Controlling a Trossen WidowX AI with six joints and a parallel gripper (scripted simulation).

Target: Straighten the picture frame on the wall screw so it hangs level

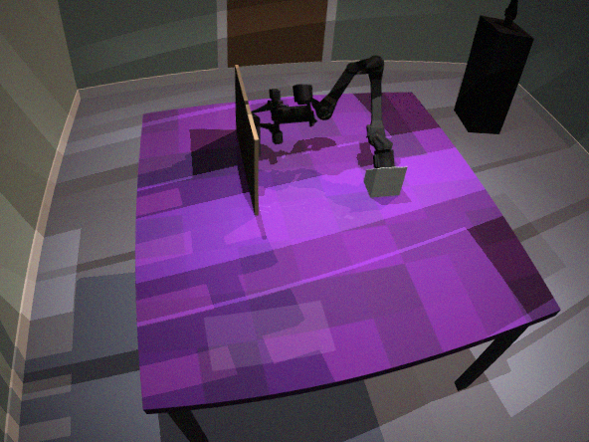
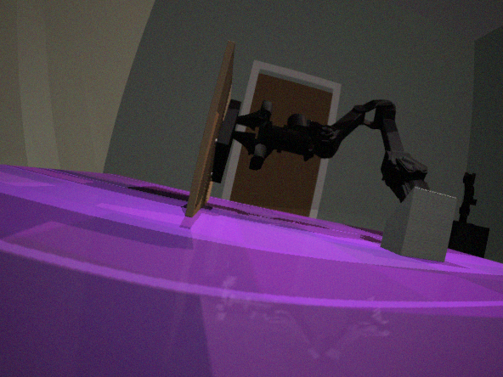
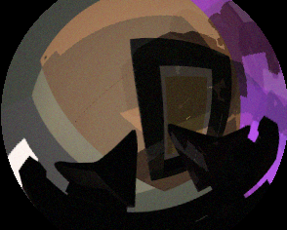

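The dark picture frame lies 20 mm to the left of my gripper tip and 50 mm below it. Round my gripper tip: wooden wall panel 10 mm ahead, 10 mm to the left, 50 mm below.
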